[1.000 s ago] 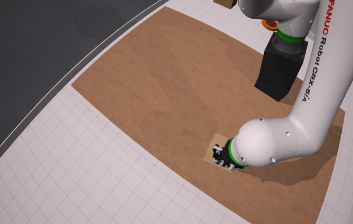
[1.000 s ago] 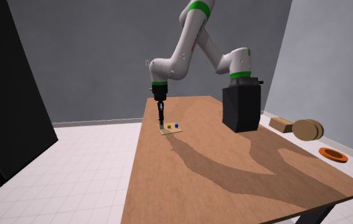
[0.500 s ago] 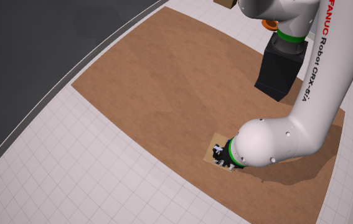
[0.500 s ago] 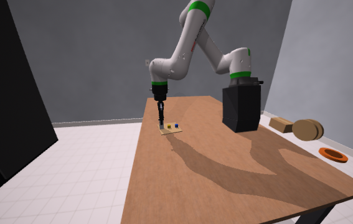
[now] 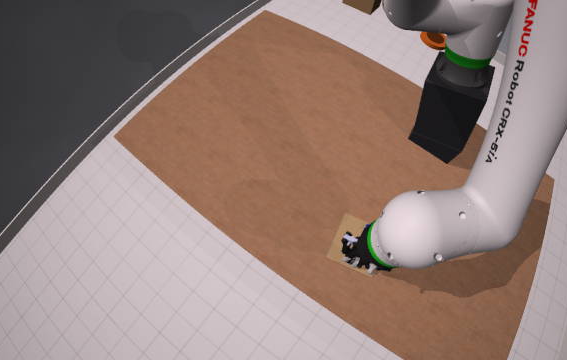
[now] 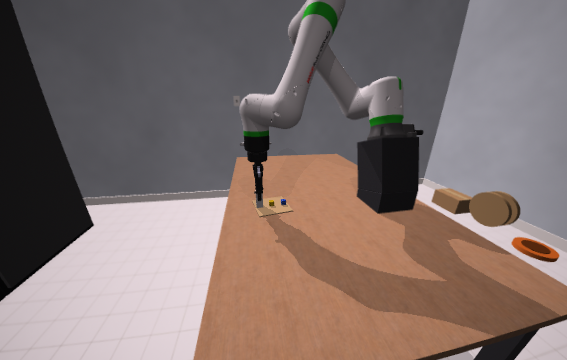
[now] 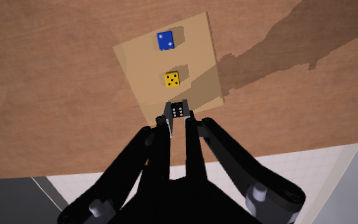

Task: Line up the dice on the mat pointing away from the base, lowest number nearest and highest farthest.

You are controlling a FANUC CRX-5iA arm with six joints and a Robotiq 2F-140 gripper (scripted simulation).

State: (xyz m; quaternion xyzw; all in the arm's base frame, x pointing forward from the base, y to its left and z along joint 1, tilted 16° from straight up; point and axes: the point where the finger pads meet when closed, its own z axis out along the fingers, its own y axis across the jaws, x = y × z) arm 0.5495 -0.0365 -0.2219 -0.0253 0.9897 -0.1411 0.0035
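My hand is 2 cm above the black die. The rest, counted from my hand: blue die: 10 cm behind, 3 cm below; then yellow die: 5 cm behind, 3 cm below; then tan mat: 5 cm behind, 4 cm below.
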